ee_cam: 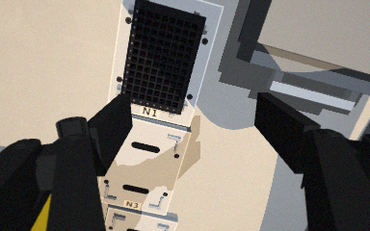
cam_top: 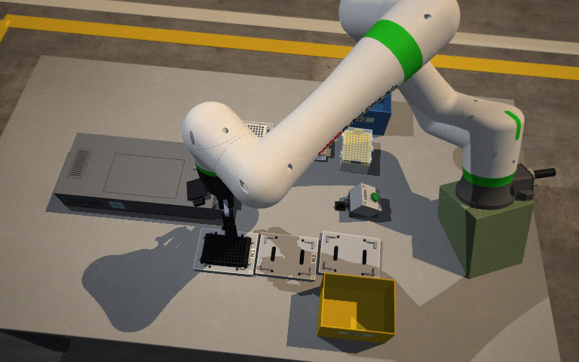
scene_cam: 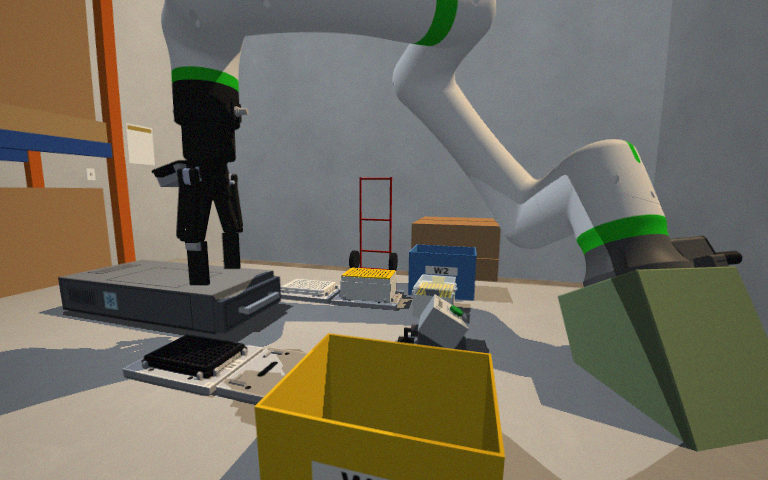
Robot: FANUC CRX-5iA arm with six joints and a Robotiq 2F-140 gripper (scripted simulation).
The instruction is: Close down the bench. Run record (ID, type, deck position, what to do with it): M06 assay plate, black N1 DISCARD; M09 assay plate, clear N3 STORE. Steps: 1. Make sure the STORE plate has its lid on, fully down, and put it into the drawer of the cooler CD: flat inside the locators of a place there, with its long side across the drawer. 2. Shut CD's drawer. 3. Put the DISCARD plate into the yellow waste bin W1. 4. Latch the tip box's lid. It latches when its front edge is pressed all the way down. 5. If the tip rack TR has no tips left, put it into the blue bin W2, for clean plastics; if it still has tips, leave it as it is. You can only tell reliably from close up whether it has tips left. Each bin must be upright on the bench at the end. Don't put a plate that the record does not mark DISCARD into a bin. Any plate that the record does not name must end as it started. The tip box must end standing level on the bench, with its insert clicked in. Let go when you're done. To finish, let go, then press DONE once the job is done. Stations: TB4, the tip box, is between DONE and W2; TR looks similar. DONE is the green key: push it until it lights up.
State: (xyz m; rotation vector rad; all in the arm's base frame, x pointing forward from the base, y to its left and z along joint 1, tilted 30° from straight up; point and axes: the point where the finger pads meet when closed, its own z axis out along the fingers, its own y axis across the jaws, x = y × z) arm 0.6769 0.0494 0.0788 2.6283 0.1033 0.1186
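The black assay plate is 140 mm below my hand, 40 mm to the left of it and 20 mm ahead of it. Round my hand: cooler drawer (180 mm to the right, 140 mm ahead, 120 mm below); then cooler CD (190 mm to the right, 190 mm ahead, 120 mm below); then white gridded plate (340 mm to the right, 140 mm below, 60 mm behind).
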